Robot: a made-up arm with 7 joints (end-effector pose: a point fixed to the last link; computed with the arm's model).
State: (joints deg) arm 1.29 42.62 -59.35 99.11 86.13 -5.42 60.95
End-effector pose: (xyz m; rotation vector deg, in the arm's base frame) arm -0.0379 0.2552 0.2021 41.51 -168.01 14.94
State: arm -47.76 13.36 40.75 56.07 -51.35 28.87 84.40
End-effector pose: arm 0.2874 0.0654 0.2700 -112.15 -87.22 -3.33
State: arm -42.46 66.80 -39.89 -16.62 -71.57 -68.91 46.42
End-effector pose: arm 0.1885 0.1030 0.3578 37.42 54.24 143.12
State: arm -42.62 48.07 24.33 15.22 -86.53 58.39 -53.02
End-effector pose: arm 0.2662 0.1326 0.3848 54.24 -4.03 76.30
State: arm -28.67 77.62 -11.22 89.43 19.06 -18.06 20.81
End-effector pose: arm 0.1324 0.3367 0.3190 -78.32 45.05 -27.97
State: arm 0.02 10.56 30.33 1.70 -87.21 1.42 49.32
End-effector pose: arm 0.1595 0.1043 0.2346 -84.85 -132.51 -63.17
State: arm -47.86 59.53 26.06 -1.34 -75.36 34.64 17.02
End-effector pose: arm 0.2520 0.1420 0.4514 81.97 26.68 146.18
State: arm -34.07 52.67 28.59 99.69 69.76 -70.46 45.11
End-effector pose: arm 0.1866 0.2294 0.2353 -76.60 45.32 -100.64
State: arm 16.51 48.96 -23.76 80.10 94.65 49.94 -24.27
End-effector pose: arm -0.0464 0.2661 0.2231 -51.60 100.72 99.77
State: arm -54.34 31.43 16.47 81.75 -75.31 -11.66 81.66
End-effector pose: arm 0.2877 0.1276 0.2687 -67.85 -107.72 -8.95
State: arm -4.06 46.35 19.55 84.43 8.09 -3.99 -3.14
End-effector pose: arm 0.0545 0.2478 0.1721 -133.55 5.14 -22.05
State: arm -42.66 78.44 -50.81 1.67 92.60 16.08 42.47
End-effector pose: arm 0.2146 0.1717 0.3382 48.35 99.93 -49.26
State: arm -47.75 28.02 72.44 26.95 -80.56 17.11 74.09
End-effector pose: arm 0.2506 0.1997 0.3742 56.83 158.73 42.82
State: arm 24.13 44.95 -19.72 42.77 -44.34 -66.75 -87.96
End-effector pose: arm -0.0188 0.1710 0.1829 89.10 -56.34 66.12
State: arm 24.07 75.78 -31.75 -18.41 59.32 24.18 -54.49
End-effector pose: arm 0.0345 0.1877 0.2513 -94.98 149.35 30.07
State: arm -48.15 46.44 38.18 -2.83 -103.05 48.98 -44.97
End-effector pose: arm 0.2362 0.1226 0.4528 22.89 -20.24 88.71
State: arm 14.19 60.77 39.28 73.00 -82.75 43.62 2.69
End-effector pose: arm 0.0430 0.3046 0.2306 -99.62 -110.68 -41.48
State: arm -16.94 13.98 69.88 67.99 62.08 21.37 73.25
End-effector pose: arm 0.1196 0.1483 0.1534 -75.59 9.51 2.67
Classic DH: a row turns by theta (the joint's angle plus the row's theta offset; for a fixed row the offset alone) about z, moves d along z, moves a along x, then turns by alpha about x. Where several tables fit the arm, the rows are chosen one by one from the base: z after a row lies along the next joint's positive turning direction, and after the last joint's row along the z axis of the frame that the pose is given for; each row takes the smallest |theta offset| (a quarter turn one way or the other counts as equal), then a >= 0, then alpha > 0; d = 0 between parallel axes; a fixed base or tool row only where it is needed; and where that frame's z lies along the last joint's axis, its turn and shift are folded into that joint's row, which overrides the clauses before.
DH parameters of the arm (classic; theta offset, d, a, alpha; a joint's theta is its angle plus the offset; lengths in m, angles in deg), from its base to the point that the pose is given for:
base (fixed): -4.07 0.4124 0.0207 -74.51
joint 1: -75.12 0.0644 0.0017 -90
joint 2: 74 0.0367 0.01 90
joint 3: 90 -0.1769 0.0029 -90
joint 4: -90 -0.04 0.0124 -90
joint 5: 0 0.1018 -0.007 90
joint 6: 90 -0.01 0.0266 90
joint 7: -89.99 -0.0035 0 -75.67
tool (fixed): -90 0.0051 0 0

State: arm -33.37 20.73 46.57 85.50 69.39 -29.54 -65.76
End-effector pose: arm 0.2035 0.1091 0.1741 114.31 -59.14 38.72
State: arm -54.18 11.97 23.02 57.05 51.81 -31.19 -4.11
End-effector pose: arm 0.3009 0.0313 0.2912 -83.59 63.27 -125.09
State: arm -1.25 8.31 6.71 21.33 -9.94 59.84 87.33
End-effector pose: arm 0.1113 0.0453 0.1658 -91.99 5.45 -1.45
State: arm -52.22 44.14 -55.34 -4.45 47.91 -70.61 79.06
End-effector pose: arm 0.1837 0.0324 0.3006 -25.28 -27.09 137.79
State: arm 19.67 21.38 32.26 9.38 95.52 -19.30 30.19
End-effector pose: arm 0.0670 0.1687 0.1985 -55.73 97.26 -46.63
